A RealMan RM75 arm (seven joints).
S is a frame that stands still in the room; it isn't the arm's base.
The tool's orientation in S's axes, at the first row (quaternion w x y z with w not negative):
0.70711 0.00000 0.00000 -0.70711
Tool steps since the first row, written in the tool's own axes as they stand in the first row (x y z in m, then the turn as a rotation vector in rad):
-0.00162 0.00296 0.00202 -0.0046 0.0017 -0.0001
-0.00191 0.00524 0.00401 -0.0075 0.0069 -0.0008
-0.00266 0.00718 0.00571 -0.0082 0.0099 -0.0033
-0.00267 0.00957 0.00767 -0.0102 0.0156 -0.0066
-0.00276 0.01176 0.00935 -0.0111 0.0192 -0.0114
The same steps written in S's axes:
0.00296 0.00162 0.00202 0.0017 0.0046 -0.0001
0.00524 0.00191 0.00401 0.0069 0.0075 -0.0008
0.00718 0.00266 0.00571 0.0099 0.0082 -0.0033
0.00957 0.00267 0.00767 0.0156 0.0102 -0.0066
0.01176 0.00276 0.00935 0.0192 0.0111 -0.0114

